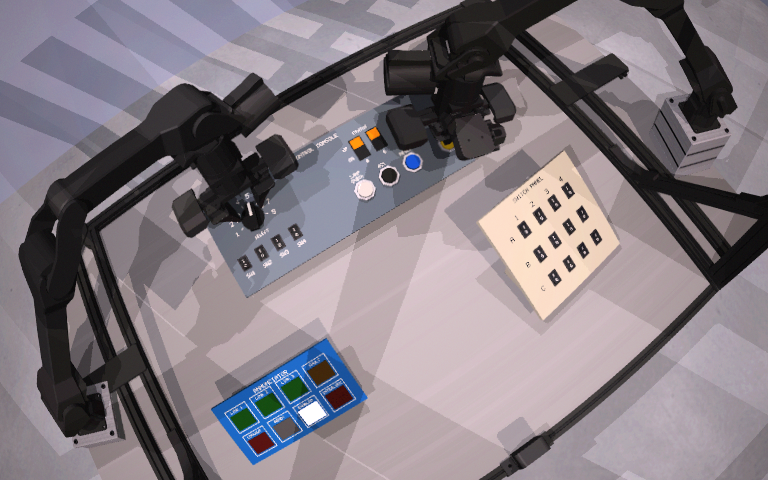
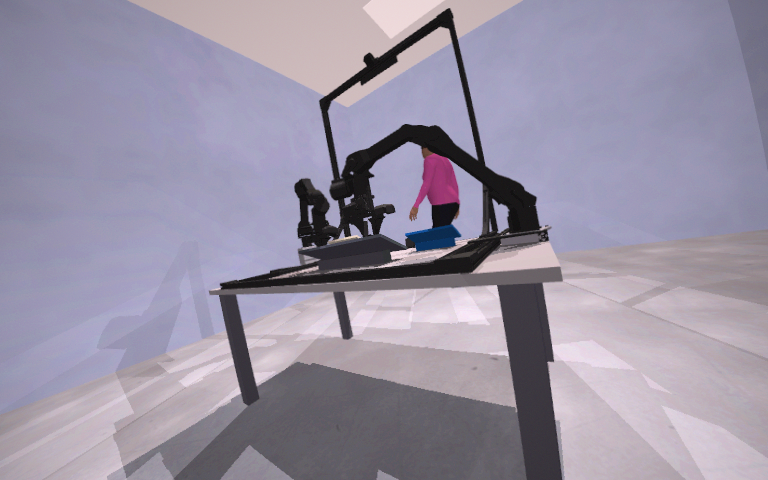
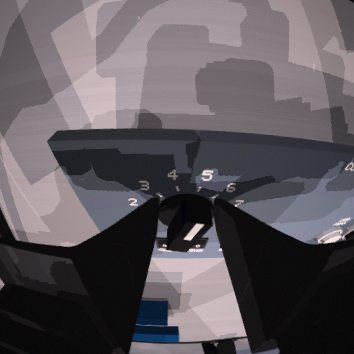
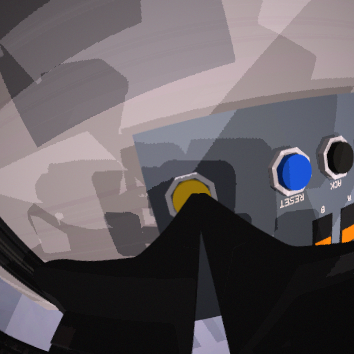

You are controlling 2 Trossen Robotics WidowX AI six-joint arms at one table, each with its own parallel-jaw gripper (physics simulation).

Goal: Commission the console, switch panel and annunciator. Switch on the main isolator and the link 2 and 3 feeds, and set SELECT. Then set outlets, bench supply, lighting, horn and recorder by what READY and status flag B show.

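Where they show: left gripper, fingertip midpoint: [image 1: 249,212] [image 3: 185,204]; right gripper, fingertip midpoint: [image 1: 445,142] [image 4: 197,199]; left arm's base at its link origin: [image 1: 89,414] [image 2: 525,230]; right arm's base at its link origin: [image 1: 699,116] [image 2: 307,247].
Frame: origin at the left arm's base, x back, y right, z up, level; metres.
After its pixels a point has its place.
The console [image 1: 328,210] @[x -0.496, y -0.192, z 0.027 m] [image 2: 356,247] @[x -0.451, y -0.237, z 0.039 m] [image 4: 250,125] @[x -0.665, y -0.201, z 0.013 m] carries the black SELECT knob [image 1: 253,217] @[x -0.389, y -0.202, z 0.063 m] [image 3: 184,220] @[x -0.380, y -0.222, z 0.070 m], its white mark towards 5. My left gripper [image 1: 247,208] @[x -0.383, y -0.220, z 0.051 m] [image 3: 185,204] @[x -0.383, y -0.220, z 0.051 m] is shut on the knob, a fingertip at each side. My right gripper [image 4: 197,199] @[x -0.699, y -0.240, z 0.031 m] is shut and empty, its tips over the yellow ENABLE button [image 4: 189,194] @[x -0.704, y -0.236, z 0.031 m], hiding part of it. On the blue annunciator [image 1: 326,346] @[x -0.438, y 0.012, z 0.051 m] [image 2: 434,240] @[x -0.348, y 0.060, z 0.006 m] the ENABLED lamp [image 1: 311,412] @[x -0.386, y 0.088, z 0.021 m] is lit white. The READY lamp [image 1: 285,428] @[x -0.344, y 0.101, z 0.020 m] is grey; the LINK lamps are dark green. The cream switch panel [image 1: 603,220] @[x -0.879, y -0.029, z 0.032 m] stands at the right; its switch positions are too small to tell.
Blue RESET [image 1: 412,162] @[x -0.637, y -0.221, z 0.035 m] [image 4: 294,171] @[x -0.641, y -0.222, z 0.035 m], black ACK [image 1: 389,176] @[x -0.597, y -0.210, z 0.034 m] [image 4: 341,157] @[x -0.600, y -0.212, z 0.035 m] and white LAMP CHECK [image 1: 364,189] @[x -0.556, y -0.202, z 0.035 m] buttons lie between my grippers. Orange STATUS flags [image 1: 356,142] @[x -0.568, y -0.274, z 0.054 m] [image 1: 372,134] @[x -0.595, y -0.279, z 0.054 m] sit behind them. Small switches SW1 [image 1: 244,262] @[x -0.353, y -0.156, z 0.027 m] to SW4 [image 1: 294,231] @[x -0.439, y -0.177, z 0.028 m] are beside the knob. Black frame rails border the table.
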